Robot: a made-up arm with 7 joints.
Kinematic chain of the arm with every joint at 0, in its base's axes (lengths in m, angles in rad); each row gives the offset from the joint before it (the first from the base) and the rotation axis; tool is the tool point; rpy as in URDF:
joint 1: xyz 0 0 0.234 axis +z
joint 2: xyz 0 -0.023 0.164 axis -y
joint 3: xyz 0 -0.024 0.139 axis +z
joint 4: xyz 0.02 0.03 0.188 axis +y
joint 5: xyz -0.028 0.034 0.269 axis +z
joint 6: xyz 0 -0.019 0.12 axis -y
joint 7: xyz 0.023 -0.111 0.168 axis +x
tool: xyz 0 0 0 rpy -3.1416 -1.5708 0
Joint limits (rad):
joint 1: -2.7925..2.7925
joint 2: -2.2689..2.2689
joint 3: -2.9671..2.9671
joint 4: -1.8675..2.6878
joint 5: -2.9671..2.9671
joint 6: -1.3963..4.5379
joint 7: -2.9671..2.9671
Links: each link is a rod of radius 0.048 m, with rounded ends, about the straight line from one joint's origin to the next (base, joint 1, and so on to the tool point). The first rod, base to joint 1, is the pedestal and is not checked.
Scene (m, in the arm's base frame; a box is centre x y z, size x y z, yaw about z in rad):
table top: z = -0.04
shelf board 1: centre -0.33 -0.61 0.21 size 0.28 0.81 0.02 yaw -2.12
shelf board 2: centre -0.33 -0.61 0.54 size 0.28 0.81 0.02 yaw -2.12
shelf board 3: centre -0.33 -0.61 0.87 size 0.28 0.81 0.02 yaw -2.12
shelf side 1: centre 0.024 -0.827 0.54 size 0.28 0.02 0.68 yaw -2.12
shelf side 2: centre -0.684 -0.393 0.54 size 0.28 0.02 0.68 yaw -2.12
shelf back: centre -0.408 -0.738 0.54 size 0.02 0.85 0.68 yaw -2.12
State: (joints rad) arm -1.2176 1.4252 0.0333 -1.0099 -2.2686 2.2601 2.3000
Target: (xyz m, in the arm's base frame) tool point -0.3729 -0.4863 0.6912
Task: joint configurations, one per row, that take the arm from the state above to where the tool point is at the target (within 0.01 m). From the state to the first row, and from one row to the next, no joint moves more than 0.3 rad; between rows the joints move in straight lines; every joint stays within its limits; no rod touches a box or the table.
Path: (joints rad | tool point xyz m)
1: -0.9510 1.1989 0.2146 -1.0670 -2.2337 2.2622 2.3000 | -0.1801 0.5084 0.2660
2: -0.6843 0.9726 0.3959 -1.1241 -2.1987 2.2643 2.3000 | -0.3623 0.4059 0.3418
3: -0.4177 0.7464 0.5772 -1.1812 -2.1638 2.2665 2.3000 | -0.4849 0.2326 0.4310
4: -0.1511 0.5201 0.7585 -1.2383 -2.1288 2.2686 2.3000 | -0.5144 0.0210 0.5263
5: 0.1156 0.2938 0.9398 -1.2955 -2.0939 2.2707 2.3000 | -0.4381 -0.1803 0.6170
6: 0.3822 0.0675 1.1211 -1.3526 -2.0590 2.2728 2.3000 | -0.2718 -0.3211 0.6912
7: 0.4181 0.2709 1.2059 -1.1755 -2.1448 2.0108 2.3000 | -0.3230 -0.4074 0.6974
8: 0.4540 0.4742 1.2906 -0.9984 -2.2307 1.7488 2.3000 | -0.3729 -0.4863 0.6912

